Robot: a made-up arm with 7 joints. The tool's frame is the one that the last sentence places.
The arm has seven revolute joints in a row. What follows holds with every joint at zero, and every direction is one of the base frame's.
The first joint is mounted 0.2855 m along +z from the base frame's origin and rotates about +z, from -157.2 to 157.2 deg.
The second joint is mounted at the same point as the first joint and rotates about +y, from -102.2 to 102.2 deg.
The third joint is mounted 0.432 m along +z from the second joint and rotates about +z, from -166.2 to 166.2 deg.
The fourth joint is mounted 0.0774 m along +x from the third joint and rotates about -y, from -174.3 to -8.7 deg.
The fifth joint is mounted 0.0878 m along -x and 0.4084 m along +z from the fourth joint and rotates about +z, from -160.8 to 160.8 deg.
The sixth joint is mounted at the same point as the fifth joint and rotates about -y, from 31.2 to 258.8 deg.
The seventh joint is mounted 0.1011 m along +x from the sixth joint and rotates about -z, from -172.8 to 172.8 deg.
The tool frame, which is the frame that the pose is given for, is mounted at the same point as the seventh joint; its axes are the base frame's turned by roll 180, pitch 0 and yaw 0 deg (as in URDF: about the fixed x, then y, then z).
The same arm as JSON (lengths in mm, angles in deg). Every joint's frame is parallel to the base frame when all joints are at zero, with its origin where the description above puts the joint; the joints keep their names.
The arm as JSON. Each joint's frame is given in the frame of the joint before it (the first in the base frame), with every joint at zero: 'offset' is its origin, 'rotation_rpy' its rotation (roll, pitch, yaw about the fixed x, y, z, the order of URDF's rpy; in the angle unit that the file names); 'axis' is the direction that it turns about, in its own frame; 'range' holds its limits. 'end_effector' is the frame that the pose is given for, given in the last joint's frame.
{"length_unit": "mm", "angle_unit": "deg", "chain": [
  {"id": "joint 1", "offset": [0.0, 0.0, 285.5], "rotation_rpy": [0.0, 0.0, 0.0], "axis": [0.0, 0.0, 1.0], "range": [-157.2, 157.2]},
  {"id": "joint 2", "offset": [0.0, 0.0, 0.0], "rotation_rpy": [0.0, 0.0, 0.0], "axis": [0.0, 1.0, 0.0], "range": [-102.2, 102.2]},
  {"id": "joint 3", "offset": [0.0, 0.0, 432.0], "rotation_rpy": [0.0, 0.0, 0.0], "axis": [0.0, 0.0, 1.0], "range": [-166.2, 166.2]},
  {"id": "joint 4", "offset": [77.4, 0.0, 0.0], "rotation_rpy": [0.0, 0.0, 0.0], "axis": [0.0, -1.0, 0.0], "range": [-174.3, -8.7]},
  {"id": "joint 5", "offset": [-87.8, 0.0, 408.4], "rotation_rpy": [0.0, 0.0, 0.0], "axis": [0.0, 0.0, 1.0], "range": [-160.8, 160.8]},
  {"id": "joint 6", "offset": [0.0, 0.0, 0.0], "rotation_rpy": [0.0, 0.0, 0.0], "axis": [0.0, -1.0, 0.0], "range": [31.2, 258.8]},
  {"id": "joint 7", "offset": [101.1, 0.0, 0.0], "rotation_rpy": [0.0, 0.0, 0.0], "axis": [0.0, 0.0, -1.0], "range": [-172.8, 172.8]}
], "end_effector": {"offset": [0.0, 0.0, 0.0], "rotation_rpy": [180.0, 0.0, 0.0]}}

